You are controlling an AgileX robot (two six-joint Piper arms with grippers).
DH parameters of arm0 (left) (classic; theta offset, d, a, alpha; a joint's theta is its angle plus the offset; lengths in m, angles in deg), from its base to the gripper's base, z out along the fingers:
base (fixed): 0 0 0 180
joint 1: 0 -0.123 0 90
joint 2: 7.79 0 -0.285 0
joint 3: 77.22 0 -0.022 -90
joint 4: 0 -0.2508 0 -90
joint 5: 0 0 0.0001 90
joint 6: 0 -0.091 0 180
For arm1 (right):
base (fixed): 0 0 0 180
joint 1: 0 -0.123 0 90
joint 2: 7.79 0 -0.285 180
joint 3: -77.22 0 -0.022 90
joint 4: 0 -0.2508 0 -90
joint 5: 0 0 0.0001 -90
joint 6: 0 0.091 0 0
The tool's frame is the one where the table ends.
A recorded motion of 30 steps. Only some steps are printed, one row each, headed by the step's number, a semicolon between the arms.
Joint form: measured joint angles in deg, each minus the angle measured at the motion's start. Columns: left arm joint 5, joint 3, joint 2, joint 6, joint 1, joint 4; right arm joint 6, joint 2, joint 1, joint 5, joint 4, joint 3.
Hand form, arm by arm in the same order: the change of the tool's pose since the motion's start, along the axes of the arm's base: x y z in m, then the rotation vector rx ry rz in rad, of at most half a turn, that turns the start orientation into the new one. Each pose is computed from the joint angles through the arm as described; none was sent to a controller.
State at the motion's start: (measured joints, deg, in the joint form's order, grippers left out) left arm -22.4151 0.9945 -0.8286 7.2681 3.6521 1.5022; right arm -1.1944 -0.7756 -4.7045 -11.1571 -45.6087 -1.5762
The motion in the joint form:
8: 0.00 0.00 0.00 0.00 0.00 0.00; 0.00 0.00 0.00 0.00 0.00 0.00
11: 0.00 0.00 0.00 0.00 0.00 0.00; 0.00 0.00 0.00 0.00 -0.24 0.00
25: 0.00 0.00 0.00 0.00 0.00 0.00; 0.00 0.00 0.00 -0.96 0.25 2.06
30: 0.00 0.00 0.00 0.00 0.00 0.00; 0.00 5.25 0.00 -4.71 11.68 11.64
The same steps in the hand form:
8: 0.0000 0.0000 0.0000 0.0000 0.0000 0.0000; 0.0000 0.0000 0.0000 0.0000 0.0000 0.0000
11: 0.0000 0.0000 0.0000 0.0000 0.0000 0.0000; 0.0000 0.0001 0.0001 0.0042 0.0003 0.0003
25: 0.0000 0.0000 0.0000 0.0000 0.0000 0.0000; -0.0017 0.0009 0.0110 -0.0034 -0.0246 0.0115
30: 0.0000 0.0000 0.0000 0.0000 0.0000 0.0000; -0.0019 0.0011 0.0547 -0.2042 -0.0648 0.0261

